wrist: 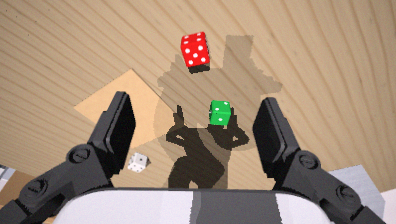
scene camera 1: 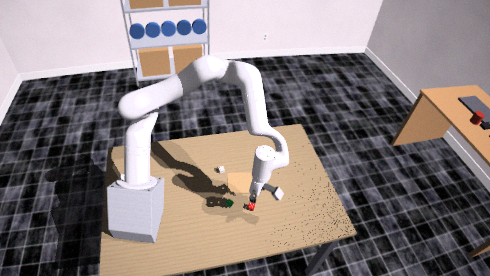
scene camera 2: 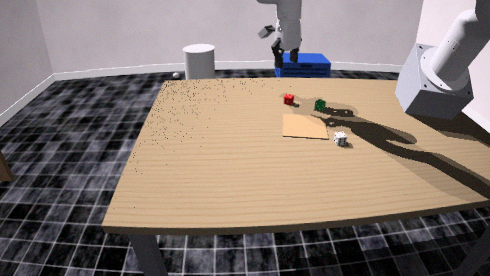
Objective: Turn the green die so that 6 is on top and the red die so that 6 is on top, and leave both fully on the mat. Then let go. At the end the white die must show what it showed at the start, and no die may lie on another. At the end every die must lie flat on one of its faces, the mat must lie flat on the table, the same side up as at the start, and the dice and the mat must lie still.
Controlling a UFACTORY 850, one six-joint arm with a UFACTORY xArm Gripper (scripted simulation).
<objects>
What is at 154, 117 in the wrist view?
A tan mat.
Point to a tan mat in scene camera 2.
299, 126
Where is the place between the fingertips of my gripper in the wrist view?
At 195, 110
</objects>
